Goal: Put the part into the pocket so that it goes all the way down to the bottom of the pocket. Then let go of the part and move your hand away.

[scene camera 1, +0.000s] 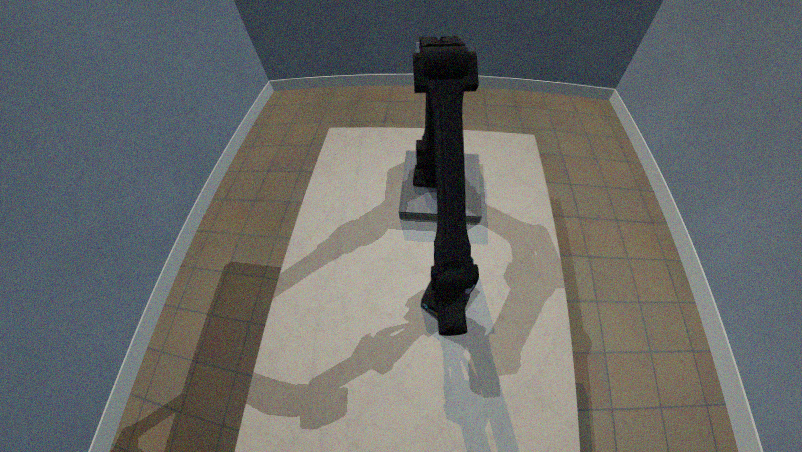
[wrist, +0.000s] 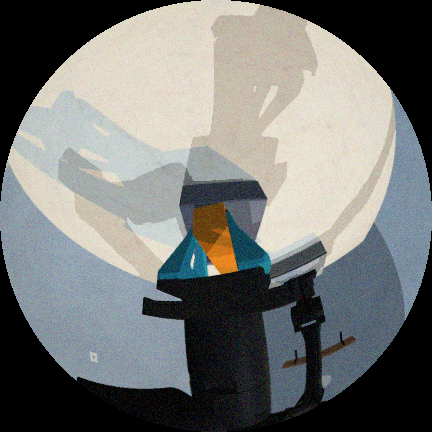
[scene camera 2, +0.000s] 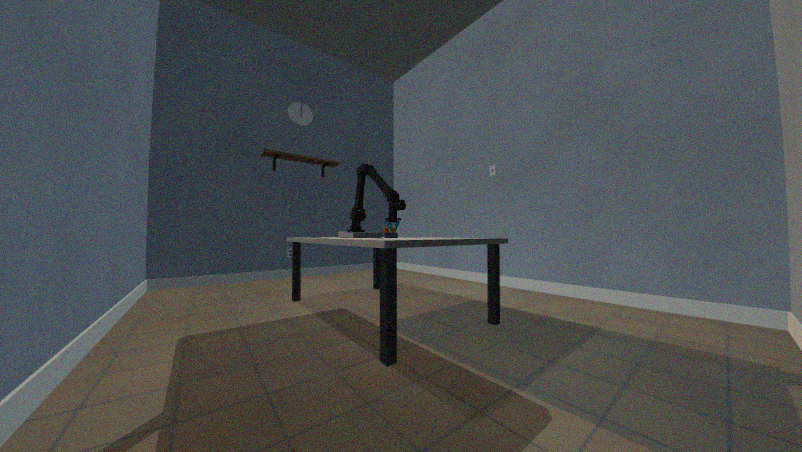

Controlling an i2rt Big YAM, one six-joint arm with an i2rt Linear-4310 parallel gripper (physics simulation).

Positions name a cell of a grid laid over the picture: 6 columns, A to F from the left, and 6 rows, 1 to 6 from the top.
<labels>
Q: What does my gripper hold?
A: An orange L-shaped part.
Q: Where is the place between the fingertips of my gripper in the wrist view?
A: C4
</labels>
